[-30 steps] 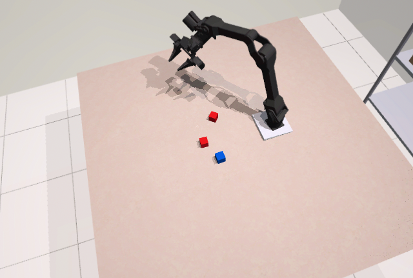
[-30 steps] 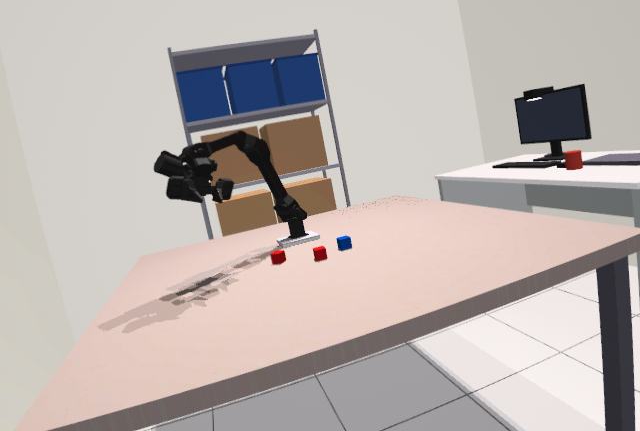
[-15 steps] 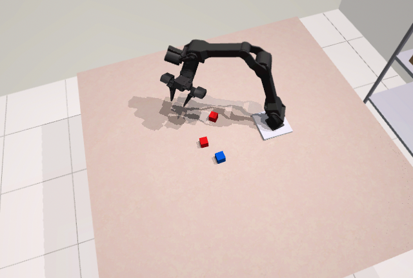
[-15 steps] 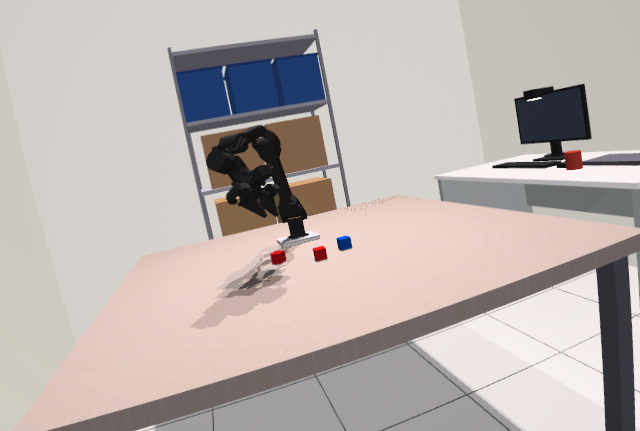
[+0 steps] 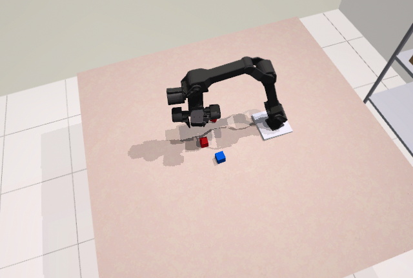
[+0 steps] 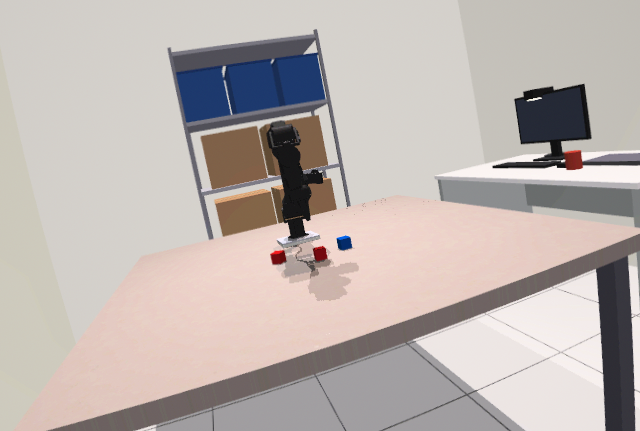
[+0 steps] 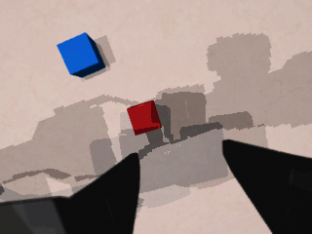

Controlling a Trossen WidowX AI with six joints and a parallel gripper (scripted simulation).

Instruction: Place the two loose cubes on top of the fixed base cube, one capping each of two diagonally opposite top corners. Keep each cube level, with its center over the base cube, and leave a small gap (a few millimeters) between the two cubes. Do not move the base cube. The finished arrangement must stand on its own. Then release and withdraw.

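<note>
The blue base cube is 120 mm to the left of my gripper tip, 110 mm below it and 40 mm behind it.
</note>
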